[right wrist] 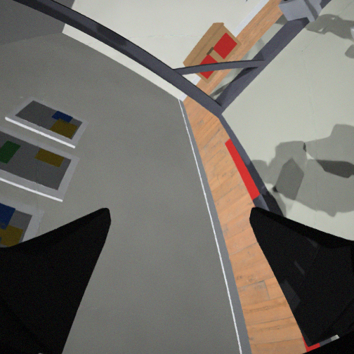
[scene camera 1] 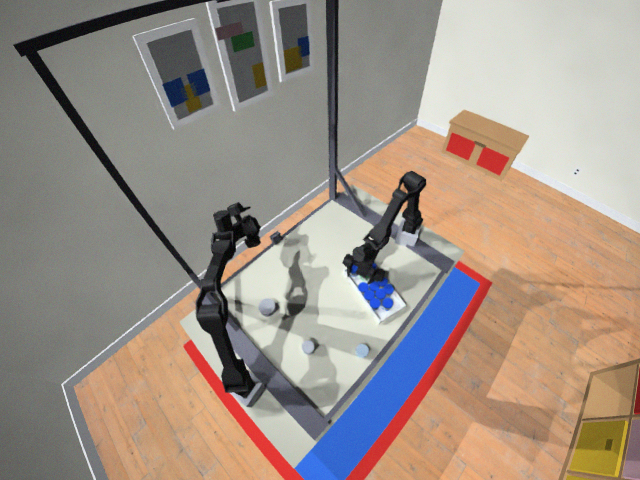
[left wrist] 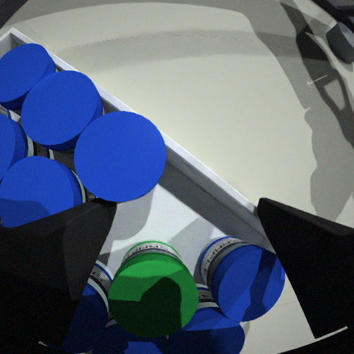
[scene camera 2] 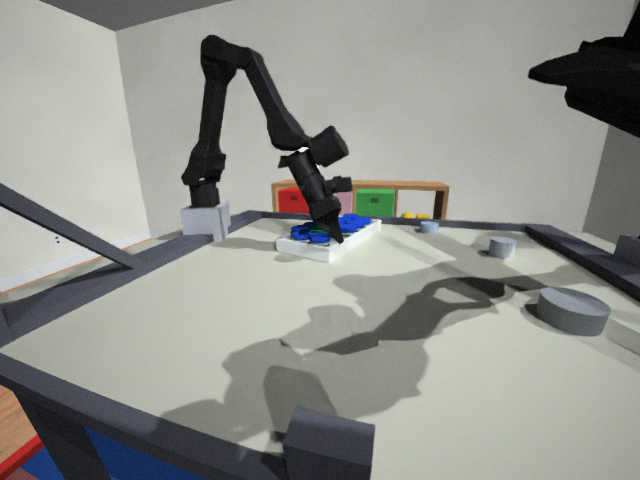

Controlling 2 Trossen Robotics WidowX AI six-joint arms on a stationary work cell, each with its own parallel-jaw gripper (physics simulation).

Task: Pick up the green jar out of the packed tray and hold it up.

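Seen in the pictures: left gripper, fingertip midpoint: (scene camera 1: 357, 281) (scene camera 2: 339, 239); right gripper, fingertip midpoint: (scene camera 1: 255, 216); left arm's base at its link origin: (scene camera 1: 409, 228) (scene camera 2: 205, 205); right arm's base at its link origin: (scene camera 1: 244, 386).
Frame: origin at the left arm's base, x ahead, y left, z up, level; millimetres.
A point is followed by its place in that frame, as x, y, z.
Observation:
The green-lidded jar (left wrist: 152, 295) (scene camera 2: 316, 230) {295, -144, -41} stands in the white tray (left wrist: 210, 175) (scene camera 2: 305, 250) {268, -195, -70} (scene camera 1: 381, 319) {480, 4, -56}, close to blue-lidded jars. In the left wrist view a blue jar (left wrist: 247, 282) stands to its right, and a large blue lid (left wrist: 120, 156) is up and left across a bare stretch of tray floor. My left gripper (left wrist: 188, 203) (scene camera 1: 366, 271) is open and empty, low over the tray. Its fingers show on either side of the green jar's column, one beyond the tray wall. In scene camera 1 it mostly hides the jar. My right gripper (right wrist: 181, 215) is open and empty, raised away from the tray.
A wide grey cylinder (scene camera 1: 267, 306) {616, -462, -57} (scene camera 2: 572, 311) {587, -489, -58}, a smaller grey cylinder (scene camera 1: 308, 346) {699, -226, -52} (scene camera 2: 501, 247) {684, -246, -63} and a light blue one (scene camera 1: 361, 350) {630, -30, -63} (scene camera 2: 429, 227) {618, -49, -70} stand on the table. A dark block (scene camera 1: 277, 237) {274, -603, -47} (scene camera 2: 330, 444) {272, -622, -31} sits at the table edge. A dark upright post (scene camera 1: 332, 103) {-115, -460, 498} rises at a corner.

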